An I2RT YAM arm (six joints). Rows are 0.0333 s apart.
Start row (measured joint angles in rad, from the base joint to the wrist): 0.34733 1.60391 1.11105 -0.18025 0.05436 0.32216
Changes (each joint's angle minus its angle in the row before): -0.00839 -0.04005 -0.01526 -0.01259 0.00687 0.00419; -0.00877 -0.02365 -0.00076 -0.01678 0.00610 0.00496; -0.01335 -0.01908 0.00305 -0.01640 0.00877 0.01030; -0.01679 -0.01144 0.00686 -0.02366 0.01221 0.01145; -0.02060 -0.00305 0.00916 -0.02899 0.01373 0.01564; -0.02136 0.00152 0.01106 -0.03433 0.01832 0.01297; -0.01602 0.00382 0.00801 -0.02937 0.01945 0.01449; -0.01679 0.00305 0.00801 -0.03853 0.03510 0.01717; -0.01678 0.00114 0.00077 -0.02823 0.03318 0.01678
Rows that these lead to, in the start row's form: 0.33894 1.56386 1.09579 -0.19284 0.06123 0.32635; 0.33017 1.54021 1.09503 -0.20962 0.06733 0.33131; 0.31682 1.52113 1.09808 -0.22602 0.07610 0.34161; 0.30003 1.50969 1.10494 -0.24968 0.08831 0.35306; 0.27943 1.50664 1.11410 -0.27867 0.10204 0.36870; 0.25807 1.50816 1.12516 -0.31300 0.12036 0.38167; 0.24205 1.51198 1.13317 -0.34237 0.13981 0.39616; 0.22526 1.51503 1.14118 -0.38090 0.17491 0.41333; 0.20848 1.51617 1.14195 -0.40913 0.20809 0.43011
